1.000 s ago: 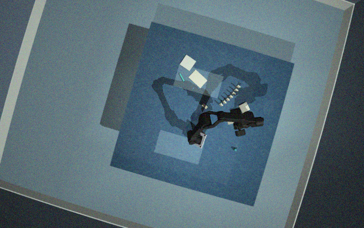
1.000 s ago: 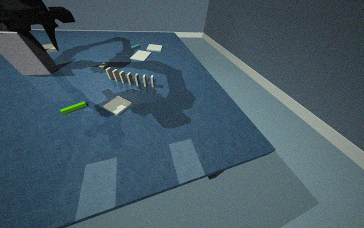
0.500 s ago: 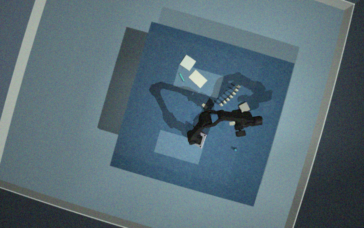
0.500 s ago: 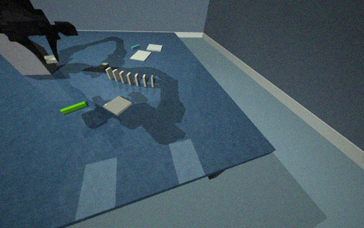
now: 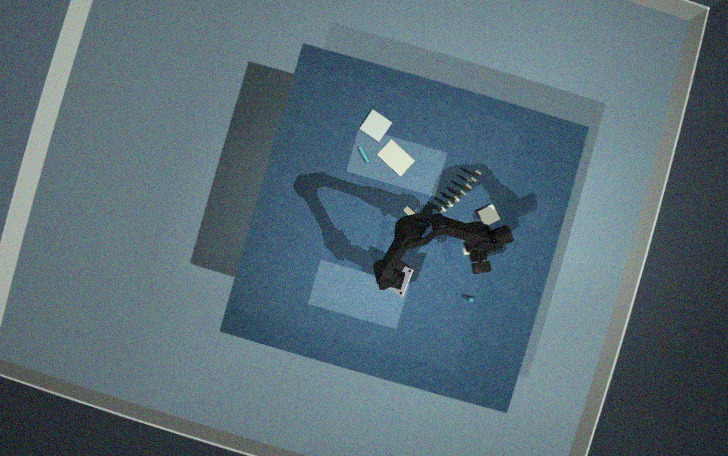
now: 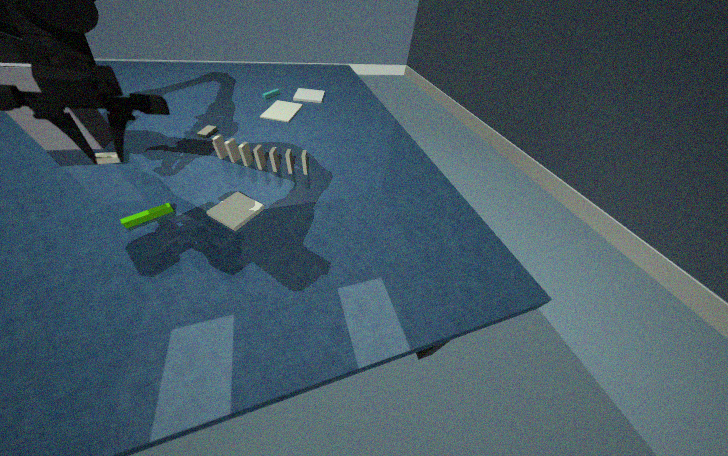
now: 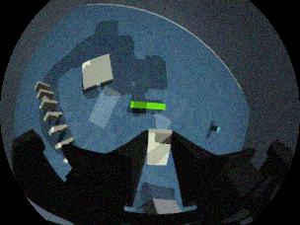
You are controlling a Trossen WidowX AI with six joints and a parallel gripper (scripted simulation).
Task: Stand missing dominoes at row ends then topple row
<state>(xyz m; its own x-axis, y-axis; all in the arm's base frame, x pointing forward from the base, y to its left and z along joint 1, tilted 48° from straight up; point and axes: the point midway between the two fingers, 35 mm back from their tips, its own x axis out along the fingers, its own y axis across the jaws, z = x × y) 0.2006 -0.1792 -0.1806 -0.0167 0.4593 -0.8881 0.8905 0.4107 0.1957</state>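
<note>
The green bar lies 20 mm ahead of my gripper tip, 40 mm to the right of it and 90 mm below it. Round my gripper tip: teal bar 250 mm ahead, 540 mm to the left, 90 mm below; then white square tile 160 mm ahead, 50 mm to the right, 90 mm below; then teal cube 200 mm behind, 80 mm to the right, 80 mm below.
</note>
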